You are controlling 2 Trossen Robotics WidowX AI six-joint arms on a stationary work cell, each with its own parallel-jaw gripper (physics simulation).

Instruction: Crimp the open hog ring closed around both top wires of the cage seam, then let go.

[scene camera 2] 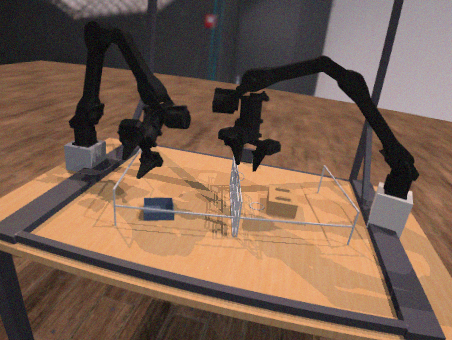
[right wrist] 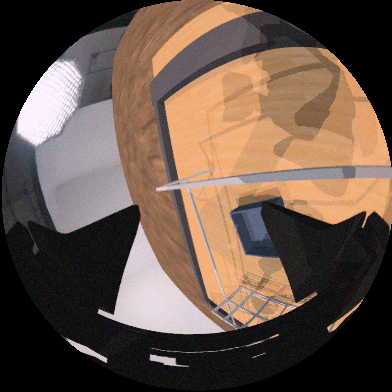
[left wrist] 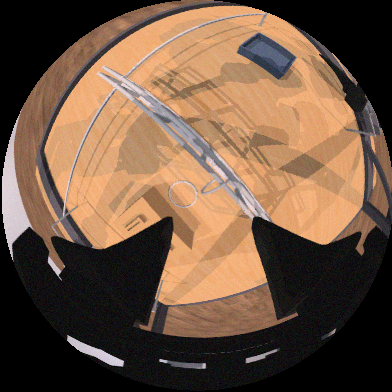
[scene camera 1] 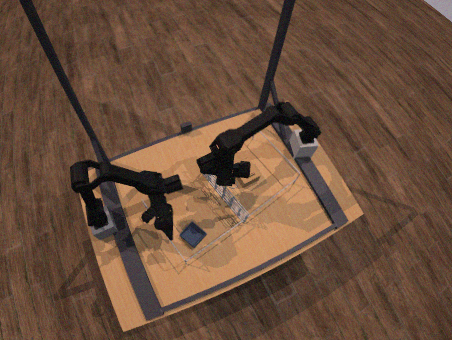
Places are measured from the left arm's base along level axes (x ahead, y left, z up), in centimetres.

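Where they show: left gripper, fingertip midpoint: (scene camera 2: pixel 245 168) (left wrist: pixel 213 222); right gripper, fingertip midpoint: (scene camera 2: pixel 131 169) (right wrist: pixel 201 209) (scene camera 1: pixel 171 235); left arm's base, origin of the base link: (scene camera 2: pixel 395 192) (scene camera 1: pixel 306 137); right arm's base, origin of the base link: (scene camera 2: pixel 85 143) (scene camera 1: pixel 99 220).
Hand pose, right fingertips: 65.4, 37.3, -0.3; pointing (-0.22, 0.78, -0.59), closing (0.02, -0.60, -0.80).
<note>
Each offset is from my right fingertips to the top centre of the thing, as dx, dy, dz. "spot": to the spot under its first point.
Two wire mesh panels @(spot: -28.9, -4.5, -5.1) (scene camera 1: pixel 243 218) @(spot: -23.7, -17.7, -8.4) (scene camera 2: pixel 235 200) (left wrist: pixel 205 154) stand upright close together, their top wires side by side at the seam. In the left wrist view, a thin ring @(-23.0, -19.9, -0.4) (left wrist: pixel 203 190) meets the seam's near side, and a second thin ring @(-28.5, -23.4, -11.0) (left wrist: pixel 169 194) shows beside it, apart from the wires. Whether either has a gap is too fine to tell. My left gripper (scene camera 2: pixel 246 166) (left wrist: pixel 213 222) is open and empty above the seam, its fingertips near the top wires in scene camera 2. My right gripper (scene camera 2: pixel 132 167) (right wrist: pixel 201 209) is open and empty, left of the seam.
A blue tray @(-8.0, -2.1, -8.7) (scene camera 1: pixel 193 234) (scene camera 2: pixel 159 209) (left wrist: pixel 267 56) (right wrist: pixel 252 235) lies left of the seam in both scene views. A brown block @(-34.7, -27.4, -5.9) (scene camera 2: pixel 281 202) with two slots stands to its right. A thin pale rail @(-43.7, -12.5, -5.2) (scene camera 2: pixel 295 223) (right wrist: pixel 300 173) runs around at low height.
</note>
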